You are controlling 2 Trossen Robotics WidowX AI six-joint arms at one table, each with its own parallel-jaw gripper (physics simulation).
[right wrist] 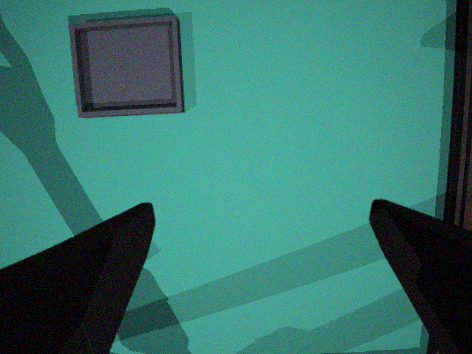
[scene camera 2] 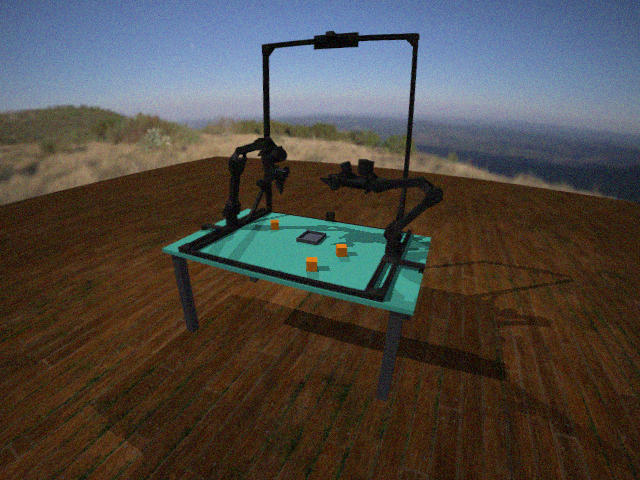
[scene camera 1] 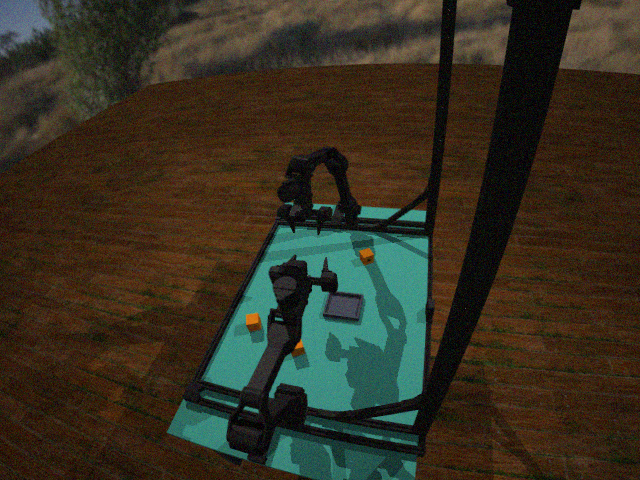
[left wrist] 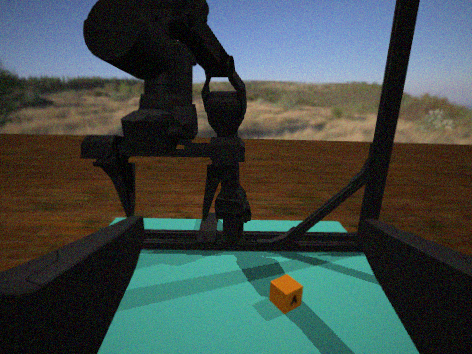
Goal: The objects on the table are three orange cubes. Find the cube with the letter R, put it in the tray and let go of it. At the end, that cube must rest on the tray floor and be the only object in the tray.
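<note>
An orange cube shows the letter A in the left wrist view. A second orange cube lies near the table's long edge. A third cube is partly hidden behind the left arm in scene camera 1. No letter can be read on these two. The grey tray is empty. My left gripper is open, high above the table. My right gripper is open and empty above the table's far end.
A dark rail runs along the teal table's long edge. A tall black frame rises from the opposite side, with slanting braces near both arm bases. Arm shadows cross the table.
</note>
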